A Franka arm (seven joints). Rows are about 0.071 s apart.
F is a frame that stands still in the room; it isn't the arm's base.
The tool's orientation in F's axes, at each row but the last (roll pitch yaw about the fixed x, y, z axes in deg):
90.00, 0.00, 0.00
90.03, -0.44, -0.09
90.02, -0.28, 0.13
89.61, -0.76, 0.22
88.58, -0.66, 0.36
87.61, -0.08, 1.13
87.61, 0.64, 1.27
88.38, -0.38, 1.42
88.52, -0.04, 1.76
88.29, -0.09, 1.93
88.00, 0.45, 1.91
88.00, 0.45, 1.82
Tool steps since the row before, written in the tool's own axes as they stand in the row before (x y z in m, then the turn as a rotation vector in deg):
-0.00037, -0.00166, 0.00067, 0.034, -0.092, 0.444
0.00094, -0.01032, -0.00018, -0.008, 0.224, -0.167
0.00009, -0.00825, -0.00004, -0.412, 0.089, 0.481
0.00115, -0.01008, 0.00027, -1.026, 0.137, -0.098
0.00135, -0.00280, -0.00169, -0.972, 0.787, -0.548
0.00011, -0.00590, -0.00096, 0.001, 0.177, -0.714
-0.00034, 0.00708, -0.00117, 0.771, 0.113, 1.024
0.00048, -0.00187, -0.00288, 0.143, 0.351, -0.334
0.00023, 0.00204, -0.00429, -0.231, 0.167, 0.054
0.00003, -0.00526, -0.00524, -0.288, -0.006, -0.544
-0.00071, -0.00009, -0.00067, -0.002, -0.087, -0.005
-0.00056, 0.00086, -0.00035, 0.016, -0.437, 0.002
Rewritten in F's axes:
-0.00037, -0.00067, -0.00166, 0.034, -0.444, -0.092
0.00102, 0.00018, -0.01031, -0.009, 0.167, 0.224
0.00013, 0.00004, -0.00825, -0.411, -0.482, 0.087
0.00128, -0.00033, -0.01006, -1.028, 0.095, 0.123
0.00137, 0.00163, -0.00283, -0.984, 0.561, 0.762
0.00010, 0.00072, -0.00593, -0.013, 0.721, 0.147
-0.00029, 0.00146, 0.00703, 0.795, -1.001, 0.147
0.00042, 0.00284, -0.00195, 0.132, 0.347, 0.342
0.00010, 0.00435, 0.00193, -0.229, -0.057, 0.168
-0.00013, 0.00508, -0.00541, -0.306, 0.534, -0.023
-0.00073, 0.00064, -0.00011, -0.003, 0.002, -0.087
-0.00057, 0.00036, 0.00085, 0.013, -0.017, -0.437

